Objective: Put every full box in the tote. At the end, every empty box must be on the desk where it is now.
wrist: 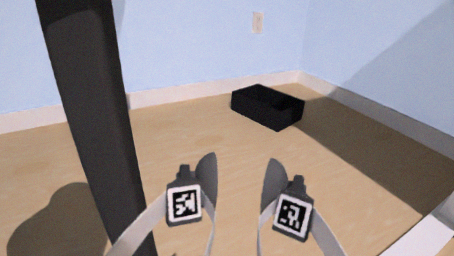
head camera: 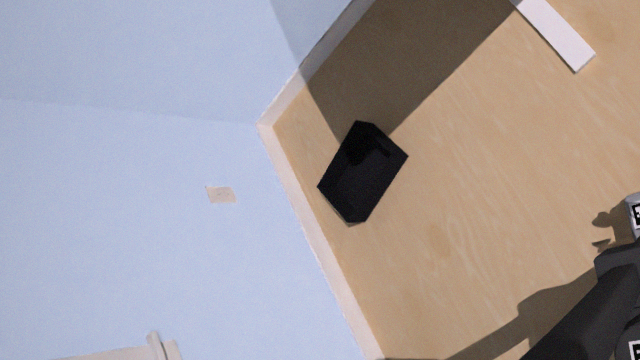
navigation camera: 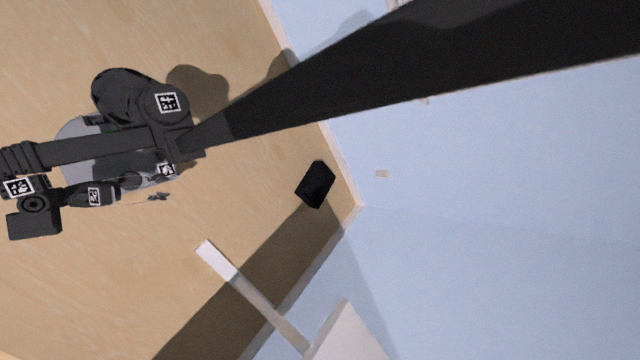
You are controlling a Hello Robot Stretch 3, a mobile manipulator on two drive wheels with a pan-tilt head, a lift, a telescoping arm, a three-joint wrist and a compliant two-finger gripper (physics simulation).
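The black tote [head camera: 362, 172] [navigation camera: 315, 185] [wrist: 262, 110] stands on the floor near the room's corner, its open top facing up. Its inside is dark, and no box can be made out in it. A corner of the white desk [navigation camera: 347, 332] shows at the bottom of the navigation view. The boxes do not show in any current view. My gripper [navigation camera: 159, 196] [wrist: 240, 175] is open, with no object between its fingers. It is above the floor, beside my base, with the tote beyond it in the wrist view.
The desk's white foot [head camera: 560, 37] [navigation camera: 216, 260] [wrist: 417, 240] reaches out over the floor. My black mast [navigation camera: 400, 60] [wrist: 90, 100] crosses the navigation view and stands left in the wrist view. Blue walls with pale baseboards [head camera: 320, 250] meet behind the tote.
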